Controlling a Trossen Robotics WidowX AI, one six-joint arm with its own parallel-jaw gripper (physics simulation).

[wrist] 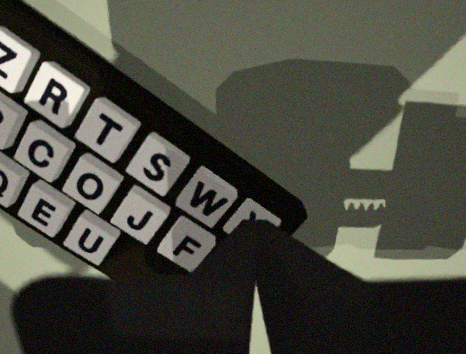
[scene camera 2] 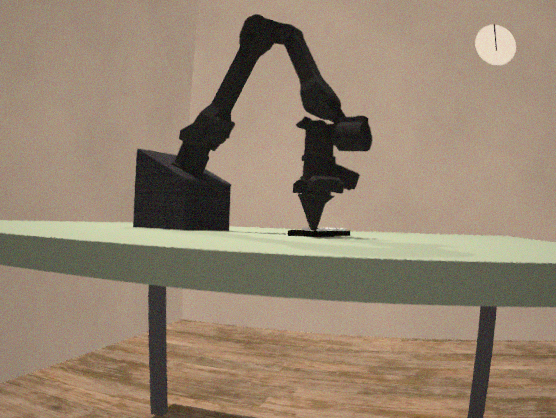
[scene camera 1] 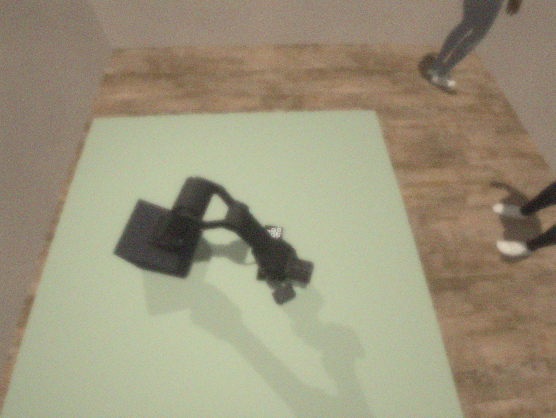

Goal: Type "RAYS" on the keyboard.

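Pixels of known places: gripper, fingertip midpoint: (wrist: 253,232) (scene camera 2: 313,230); arm's base, link origin: (scene camera 2: 187,168) (scene camera 1: 160,238).
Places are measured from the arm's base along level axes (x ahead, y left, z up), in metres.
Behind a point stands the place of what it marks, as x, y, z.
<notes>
The black keyboard (scene camera 1: 274,232) @[0.348, -0.017, -0.128] (scene camera 2: 331,233) @[0.337, -0.118, -0.136] (wrist: 157,114) @[0.331, -0.128, -0.131] lies flat on the table, with pale letter keys. In the wrist view it slants down to the right. Its R key (wrist: 56,96) @[0.330, -0.098, -0.126] is at the upper left and its S key (wrist: 157,164) @[0.317, -0.132, -0.126] near the middle, left of the W key (wrist: 207,198) @[0.310, -0.149, -0.126]. The last key (wrist: 252,216) @[0.306, -0.165, -0.130] of that row, apparently Y, is partly hidden by the fingertips. No A key shows in the wrist view. My gripper (scene camera 2: 314,228) @[0.300, -0.167, -0.130] (wrist: 253,232) @[0.300, -0.167, -0.130] is shut and empty, pointing down, its tips at that last key. Whether the key is pressed, I cannot tell.
The pale green table (scene camera 1: 325,165) @[0.625, 0.223, -0.142] (scene camera 2: 430,276) @[0.408, -0.744, -0.156] carries the arm's dark base block (scene camera 1: 155,240) (scene camera 2: 182,200) @[0.018, -0.098, -0.078], left of the keyboard. The arm's shadows fall across the table. Legs of people (scene camera 1: 465,42) show beside the table in scene camera 1. A round clock (scene camera 2: 495,45) hangs on the wall.
</notes>
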